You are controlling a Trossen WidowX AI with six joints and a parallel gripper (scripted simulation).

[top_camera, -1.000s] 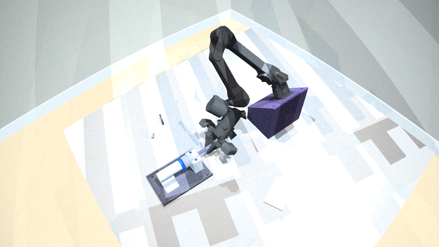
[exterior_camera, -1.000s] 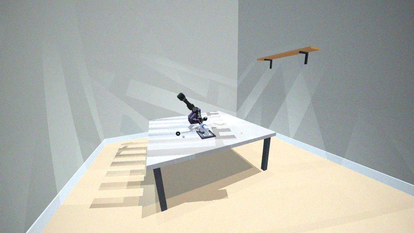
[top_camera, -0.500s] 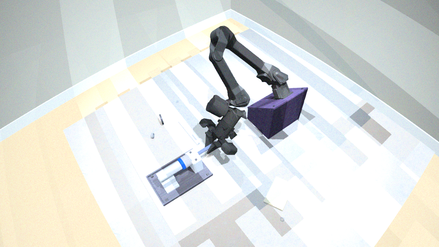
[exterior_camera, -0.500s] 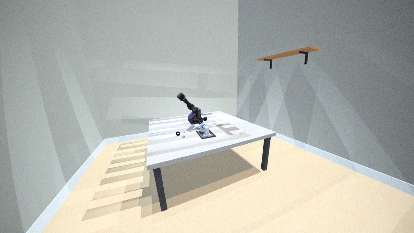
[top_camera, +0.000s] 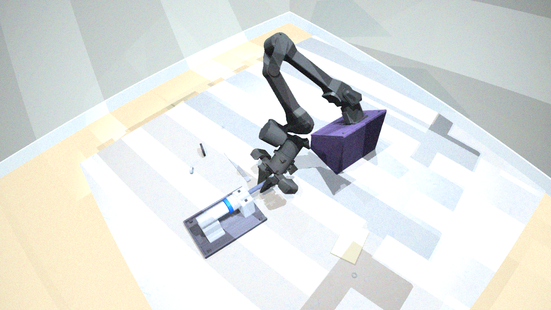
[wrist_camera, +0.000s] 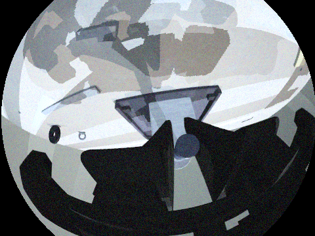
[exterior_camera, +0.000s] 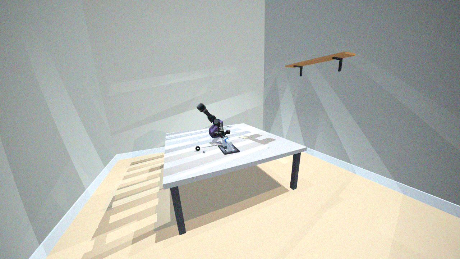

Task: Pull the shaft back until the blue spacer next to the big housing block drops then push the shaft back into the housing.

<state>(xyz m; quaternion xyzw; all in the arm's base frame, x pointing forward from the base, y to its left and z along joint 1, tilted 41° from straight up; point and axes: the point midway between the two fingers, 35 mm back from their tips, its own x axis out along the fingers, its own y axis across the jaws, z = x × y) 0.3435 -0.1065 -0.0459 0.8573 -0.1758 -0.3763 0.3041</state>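
Right now my gripper tip is 60 mm short of the shaft and 20 mm below it. Also, from my gripper tip: blue spacer: 110 mm ahead, 10 mm to the right, 20 mm above; then black ring: 40 mm ahead, 290 mm to the right, 30 mm below; then thin metal strip: 20 mm behind, 160 mm to the right, 50 mm below.
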